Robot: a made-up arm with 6 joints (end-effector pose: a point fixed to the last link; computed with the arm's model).
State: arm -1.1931 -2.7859 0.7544 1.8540 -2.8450 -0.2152
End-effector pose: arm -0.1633 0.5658 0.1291 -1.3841 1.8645 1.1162
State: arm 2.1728 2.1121 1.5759 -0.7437 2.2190 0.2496
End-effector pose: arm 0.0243 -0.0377 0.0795 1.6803 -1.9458 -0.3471
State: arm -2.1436 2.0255 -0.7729 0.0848 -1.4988 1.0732
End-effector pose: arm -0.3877 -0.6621 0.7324 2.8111 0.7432 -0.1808
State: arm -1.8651 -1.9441 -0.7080 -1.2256 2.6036 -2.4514
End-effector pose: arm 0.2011 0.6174 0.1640 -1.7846 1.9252 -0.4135
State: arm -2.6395 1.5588 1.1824 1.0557 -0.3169 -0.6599
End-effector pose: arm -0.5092 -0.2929 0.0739 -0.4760 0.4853 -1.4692
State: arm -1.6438 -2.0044 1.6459 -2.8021 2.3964 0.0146
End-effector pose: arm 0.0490 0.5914 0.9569 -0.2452 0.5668 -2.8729
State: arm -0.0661 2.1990 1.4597 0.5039 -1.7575 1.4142
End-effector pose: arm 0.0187 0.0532 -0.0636 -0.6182 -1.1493 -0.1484
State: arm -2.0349 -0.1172 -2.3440 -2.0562 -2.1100 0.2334
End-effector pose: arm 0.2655 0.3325 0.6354 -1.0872 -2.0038 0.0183
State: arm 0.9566 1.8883 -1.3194 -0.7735 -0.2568 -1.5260
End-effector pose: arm 0.2745 0.6308 1.0524 2.7082 0.3806 -0.1751
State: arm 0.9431 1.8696 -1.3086 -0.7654 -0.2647 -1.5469
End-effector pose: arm 0.2807 0.6252 1.0613 2.7225 0.3467 -0.1577
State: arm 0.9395 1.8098 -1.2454 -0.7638 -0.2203 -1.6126
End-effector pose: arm 0.2925 0.6324 1.0785 2.7194 0.2416 -0.2039
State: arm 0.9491 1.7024 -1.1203 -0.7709 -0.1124 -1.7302
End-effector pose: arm 0.3087 0.6528 1.1041 2.6736 0.0562 -0.3204
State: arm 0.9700 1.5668 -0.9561 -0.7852 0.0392 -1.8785
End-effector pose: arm 0.3229 0.6784 1.1316 2.5628 -0.1690 -0.4666
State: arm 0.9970 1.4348 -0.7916 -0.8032 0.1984 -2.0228
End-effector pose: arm 0.3294 0.7002 1.1528 2.4038 -0.3720 -0.5916
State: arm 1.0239 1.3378 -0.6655 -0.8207 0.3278 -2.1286
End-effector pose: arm 0.3279 0.7154 1.1629 2.2516 -0.5066 -0.6715
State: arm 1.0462 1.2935 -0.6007 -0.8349 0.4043 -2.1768
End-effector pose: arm 0.3221 0.7263 1.1623 2.1573 -0.5623 -0.7122
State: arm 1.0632 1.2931 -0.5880 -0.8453 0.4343 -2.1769
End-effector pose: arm 0.3153 0.7356 1.1546 2.1235 -0.5608 -0.7312
